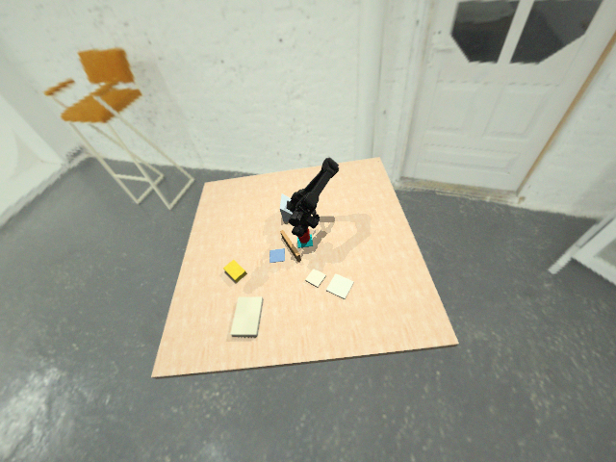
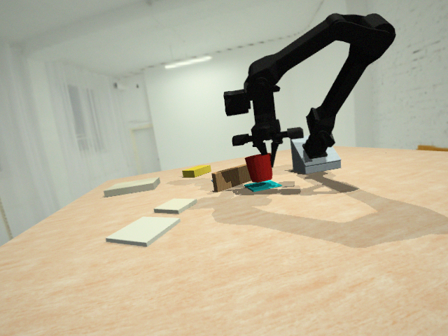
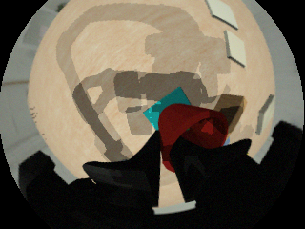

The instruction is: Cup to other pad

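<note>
My gripper tip is now 6 cm above the teal pad, 3 cm short of it and 1 cm to the left of it. The rest, counted from my gripper tip: blue pad (16 cm to the right, 12 cm ahead, 6 cm below); red cup (3 cm ahead, 2 cm to the right); wooden bar (9 cm to the right, 7 cm ahead, 3 cm below).
</note>
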